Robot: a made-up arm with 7 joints.
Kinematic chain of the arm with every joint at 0, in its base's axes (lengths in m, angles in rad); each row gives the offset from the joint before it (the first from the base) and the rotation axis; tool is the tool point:
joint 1: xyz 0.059 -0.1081 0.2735 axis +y
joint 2: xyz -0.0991 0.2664 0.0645 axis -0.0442 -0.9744 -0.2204
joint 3: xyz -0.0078 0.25 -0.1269 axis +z
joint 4: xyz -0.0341 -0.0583 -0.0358 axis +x
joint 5: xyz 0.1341 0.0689 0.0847 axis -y
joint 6: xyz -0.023 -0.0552 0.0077 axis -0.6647 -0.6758 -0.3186
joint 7: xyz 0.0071 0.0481 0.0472 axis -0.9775 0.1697 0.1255
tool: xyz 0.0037 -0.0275 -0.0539
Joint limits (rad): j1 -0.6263..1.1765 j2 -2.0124..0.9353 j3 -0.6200..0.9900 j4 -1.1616..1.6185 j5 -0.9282..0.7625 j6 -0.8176..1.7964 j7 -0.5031..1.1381
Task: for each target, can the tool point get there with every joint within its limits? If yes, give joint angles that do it. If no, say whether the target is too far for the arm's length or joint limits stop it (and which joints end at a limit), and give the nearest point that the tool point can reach.
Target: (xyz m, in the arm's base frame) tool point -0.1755 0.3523 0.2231
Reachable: yes | joints -0.1621 -1.6673 0.7779 1.0512 0.5086 0.4290 0.8619
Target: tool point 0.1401 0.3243 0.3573
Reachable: yes | joints 0.3389 0.6019 0.5337 0.7700 -0.5971 1.4082 1.0006
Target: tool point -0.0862 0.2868 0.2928
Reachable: yes | joints 0.1764 -0.6579 -0.2791 0.8512 0.4708 1.4442 0.6056
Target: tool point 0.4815 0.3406 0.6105
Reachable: no: joint limits stop it (at a limit: joint 2, joint 3, joint 4, joint 5, joint 7) | nearest point 0.2659 0.3496 0.4385 | short by 0.276 m
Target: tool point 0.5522 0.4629 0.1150
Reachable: no: joint limits stop it (at a limit: joint 2, joint 3, joint 4, joint 5, joint 7) | nearest point 0.3092 0.3591 0.1931 | short by 0.275 m
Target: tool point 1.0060 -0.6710 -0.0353
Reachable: no: too far | nearest point 0.2384 0.2114 0.2150 | short by 1.196 m
